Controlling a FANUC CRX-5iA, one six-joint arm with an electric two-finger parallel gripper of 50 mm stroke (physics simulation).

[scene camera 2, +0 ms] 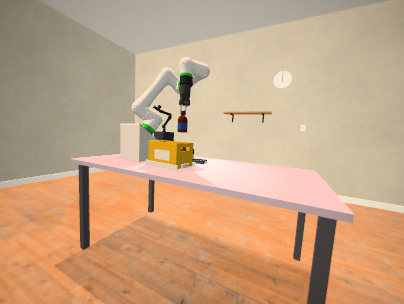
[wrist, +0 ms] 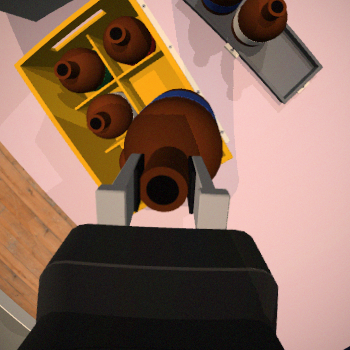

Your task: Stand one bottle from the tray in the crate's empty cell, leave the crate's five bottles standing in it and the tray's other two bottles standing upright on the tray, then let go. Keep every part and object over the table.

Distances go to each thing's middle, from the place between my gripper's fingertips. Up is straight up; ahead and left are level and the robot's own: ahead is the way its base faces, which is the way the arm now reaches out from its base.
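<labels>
Red-label bottle [wrist: 126,39]: my hand 14 cm past it, 2 cm to the left of it, 29 cm above it.
</labels>
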